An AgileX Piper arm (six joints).
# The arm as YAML. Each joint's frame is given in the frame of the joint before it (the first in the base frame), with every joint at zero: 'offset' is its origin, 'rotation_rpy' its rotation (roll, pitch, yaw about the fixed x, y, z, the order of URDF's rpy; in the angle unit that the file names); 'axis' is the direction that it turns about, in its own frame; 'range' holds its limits. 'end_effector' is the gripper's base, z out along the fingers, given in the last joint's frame.
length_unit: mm
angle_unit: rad
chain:
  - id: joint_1
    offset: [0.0, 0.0, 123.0]
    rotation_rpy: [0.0, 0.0, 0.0]
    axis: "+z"
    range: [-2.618, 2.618]
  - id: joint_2
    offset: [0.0, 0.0, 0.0]
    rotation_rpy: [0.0, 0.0, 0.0]
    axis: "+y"
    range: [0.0, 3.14]
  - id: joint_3
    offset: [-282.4, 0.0, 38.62]
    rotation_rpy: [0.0, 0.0, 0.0]
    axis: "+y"
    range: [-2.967, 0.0]
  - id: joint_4
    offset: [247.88, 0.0, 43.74]
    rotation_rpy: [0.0, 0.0, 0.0]
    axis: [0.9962, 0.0, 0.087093]
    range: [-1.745, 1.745]
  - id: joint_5
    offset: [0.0, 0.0, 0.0]
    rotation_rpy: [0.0, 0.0, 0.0]
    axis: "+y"
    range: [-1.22, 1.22]
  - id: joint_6
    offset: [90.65, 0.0, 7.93]
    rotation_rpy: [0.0, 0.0, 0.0]
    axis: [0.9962, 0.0, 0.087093]
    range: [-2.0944, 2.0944]
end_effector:
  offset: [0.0, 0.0, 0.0]
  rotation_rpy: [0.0, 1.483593, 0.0]
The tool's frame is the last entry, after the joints.
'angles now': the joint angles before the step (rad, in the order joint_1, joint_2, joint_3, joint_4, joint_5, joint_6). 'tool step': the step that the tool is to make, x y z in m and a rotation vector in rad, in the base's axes. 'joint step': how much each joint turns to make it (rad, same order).
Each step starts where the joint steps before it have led.
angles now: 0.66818, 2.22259, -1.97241, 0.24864, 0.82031, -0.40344
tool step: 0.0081, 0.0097, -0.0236, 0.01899, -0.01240, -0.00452
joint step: 0.00496, 0.06128, -0.01304, 0.01890, -0.06948, -0.01426
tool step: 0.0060, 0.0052, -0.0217, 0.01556, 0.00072, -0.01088
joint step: -0.00002, 0.04835, -0.00082, 0.02423, -0.05657, -0.01257
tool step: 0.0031, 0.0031, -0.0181, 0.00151, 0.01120, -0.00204
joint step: 0.00003, 0.03830, -0.00124, 0.01944, -0.02786, -0.01418
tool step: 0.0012, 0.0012, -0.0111, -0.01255, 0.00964, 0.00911
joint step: -0.00002, 0.02401, -0.00498, 0.00423, -0.00116, -0.01348
